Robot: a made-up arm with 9 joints. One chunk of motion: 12 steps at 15 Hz.
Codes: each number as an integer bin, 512 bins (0 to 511) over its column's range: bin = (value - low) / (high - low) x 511, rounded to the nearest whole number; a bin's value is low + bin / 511 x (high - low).
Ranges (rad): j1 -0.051..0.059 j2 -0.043..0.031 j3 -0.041..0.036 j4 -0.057..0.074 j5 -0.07..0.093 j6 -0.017..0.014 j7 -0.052..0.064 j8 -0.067..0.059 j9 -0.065..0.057
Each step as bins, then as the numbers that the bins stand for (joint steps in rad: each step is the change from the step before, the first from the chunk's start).
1 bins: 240 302 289 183 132 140 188 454 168
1 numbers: 0.00066 0.00073 0.00255 -0.01009 -0.02789 -0.00851 -0.00932 0.04495 -0.02489
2 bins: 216 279 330 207 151 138 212 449 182
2 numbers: -0.00450 -0.00260 0.00873 -0.00393 -0.02183 -0.00863 -0.00387 0.04371 -0.02155
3 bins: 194 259 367 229 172 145 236 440 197
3 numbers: -0.00924 -0.00549 0.01430 0.00171 -0.01514 -0.00820 0.00157 0.04149 -0.01797
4 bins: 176 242 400 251 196 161 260 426 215
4 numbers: -0.01311 -0.00795 0.01927 0.00735 -0.00748 -0.00723 0.00702 0.03804 -0.01367
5 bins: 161 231 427 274 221 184 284 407 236
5 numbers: -0.01634 -0.00955 0.02334 0.01324 0.00050 -0.00584 0.01247 0.03336 -0.00866
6 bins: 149 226 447 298 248 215 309 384 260
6 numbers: -0.01893 -0.01027 0.02636 0.01940 0.00911 -0.00396 0.01814 0.02768 -0.00293
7 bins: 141 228 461 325 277 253 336 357 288
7 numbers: -0.02065 -0.00998 0.02847 0.02632 0.01836 -0.00165 0.02427 0.02103 0.00376
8 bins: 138 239 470 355 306 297 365 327 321
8 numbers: -0.02129 -0.00839 0.02982 0.03401 0.02761 0.00102 0.03086 0.01363 0.01164
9 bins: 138 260 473 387 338 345 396 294 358
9 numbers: -0.02129 -0.00535 0.03027 0.04221 0.03782 0.00393 0.03789 0.00549 0.02047
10 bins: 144 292 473 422 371 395 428 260 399
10 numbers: -0.02000 -0.00071 0.03027 0.05118 0.04834 0.00696 0.04516 -0.00289 0.03026
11 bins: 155 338 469 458 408 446 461 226 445
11 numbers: -0.01763 0.00595 0.02967 0.06041 0.06014 0.01006 0.05265 -0.01127 0.04124
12 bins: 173 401 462 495 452 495 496 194 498
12 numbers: -0.01376 0.01507 0.02862 0.06990 0.07418 0.01303 0.06059 -0.01916 0.05390
